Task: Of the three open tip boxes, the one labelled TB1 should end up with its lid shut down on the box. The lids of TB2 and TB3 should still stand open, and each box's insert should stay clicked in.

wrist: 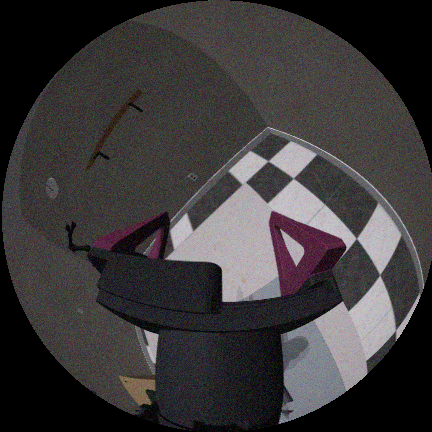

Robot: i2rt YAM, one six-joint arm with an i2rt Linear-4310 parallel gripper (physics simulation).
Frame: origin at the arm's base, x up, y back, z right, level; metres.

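Seen in the pictures: gripper, fingertip midpoint: (219,216).
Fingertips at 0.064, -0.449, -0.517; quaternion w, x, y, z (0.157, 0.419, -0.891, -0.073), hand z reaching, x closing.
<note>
A point is followed by its place in that frame, as x, y, z.
My gripper (219,216) {0.064, -0.449, -0.517} is open, with its two magenta fingers spread wide and no object seen between them. It points across the pale table top (235,225) {-0.196, -0.358, -0.675} towards the far corner of the room. The three tip boxes TB1, TB2 and TB3, their lids and their inserts cannot be made out in the wrist view. The dark gripper body hides much of the lower middle of the view. A small, faint greyish shape (239,294) shows on the table just above the gripper body, too blurred to name.
A blue-grey mat (320,370) with a dark shadow lies at the lower right. A tan panel (139,388) shows at the lower left. A thin black bracket (72,239) stands at the left. The checkered floor (340,180), a wall rail (114,125) and a round clock (52,188) are beyond.
</note>
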